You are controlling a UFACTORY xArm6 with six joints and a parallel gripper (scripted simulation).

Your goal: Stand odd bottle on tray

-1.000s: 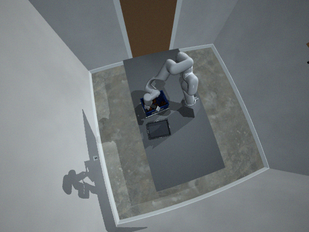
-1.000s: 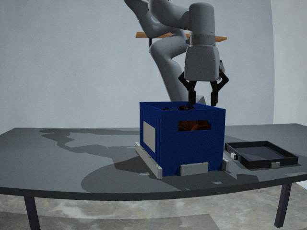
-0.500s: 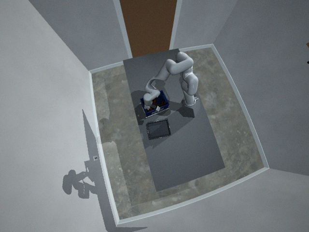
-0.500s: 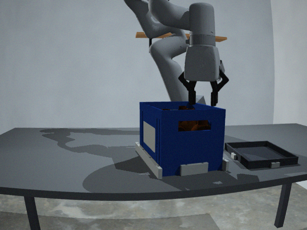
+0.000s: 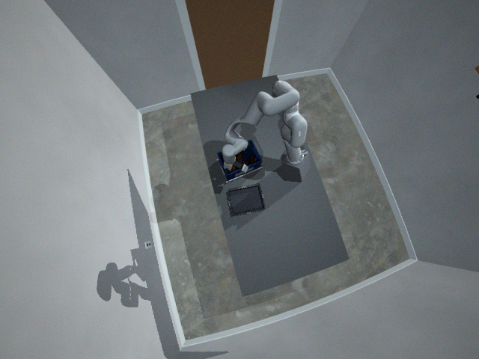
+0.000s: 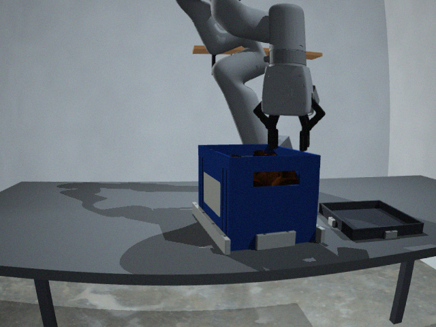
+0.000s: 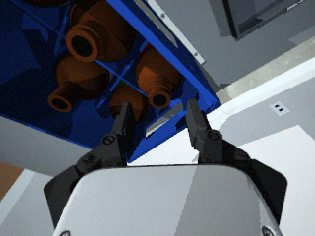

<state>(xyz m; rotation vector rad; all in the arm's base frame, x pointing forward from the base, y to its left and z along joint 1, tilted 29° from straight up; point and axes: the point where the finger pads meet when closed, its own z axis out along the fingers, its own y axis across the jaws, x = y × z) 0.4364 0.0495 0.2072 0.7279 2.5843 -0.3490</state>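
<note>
My gripper is now 11 cm above the blue crate, 8 cm past it and 6 cm to the left of it. Round my hand: bottle 11 cm below, 10 cm to the right, 7 cm behind; dark tray 23 cm to the left, 19 cm below, 6 cm behind.
</note>
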